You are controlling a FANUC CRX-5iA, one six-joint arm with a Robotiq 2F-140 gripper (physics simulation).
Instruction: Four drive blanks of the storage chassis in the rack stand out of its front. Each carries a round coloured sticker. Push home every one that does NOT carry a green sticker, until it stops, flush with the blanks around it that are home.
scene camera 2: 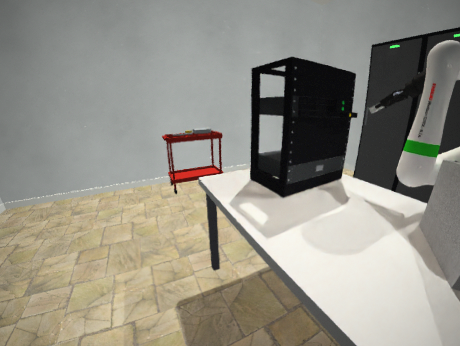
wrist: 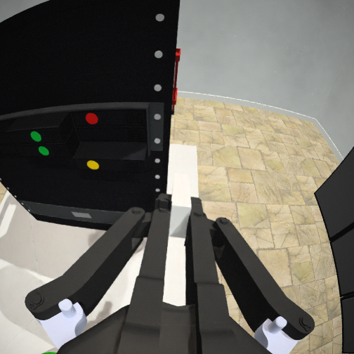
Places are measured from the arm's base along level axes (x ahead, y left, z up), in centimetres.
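Pixels of known places: gripper, fingertip midpoint: (scene camera 2: 370,110).
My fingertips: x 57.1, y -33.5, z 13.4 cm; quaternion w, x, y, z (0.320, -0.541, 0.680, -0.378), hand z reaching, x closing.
Behind a point stands the place of what it marks.
The black rack (scene camera 2: 288,130) @[y 16.4, x 73.9, z 3.3 cm] (wrist: 159,36) stands on the table. In the wrist view its storage chassis (wrist: 156,129) shows four stickers. The two green-stickered blanks (wrist: 36,136) (wrist: 43,150), one above the other at the left, stand out. The red-stickered blank (wrist: 91,118) looks set back from its neighbours. The yellow-stickered blank (wrist: 93,165) below it stands out, its top face showing; in the scene view this yellow-marked blank (scene camera 2: 354,115) @[y -26.1, x 62.8, z 10.5 cm] juts from the rack's right edge. My gripper (scene camera 2: 374,109) @[y -33.5, x 57.1, z 13.4 cm] (wrist: 179,186) is shut and empty, pale tips together, in front of the rack and apart from the blanks.
The white table (scene camera 2: 300,220) @[y 25.6, x 56.8, z -29.4 cm] carries the rack. A red cart (scene camera 2: 192,135) stands by the grey wall behind. Dark cabinets (scene camera 2: 390,100) (wrist: 342,200) stand beyond the arm. A grey block (scene camera 2: 442,215) @[y 3.3, x 16.5, z -17.5 cm] is at the scene view's right edge.
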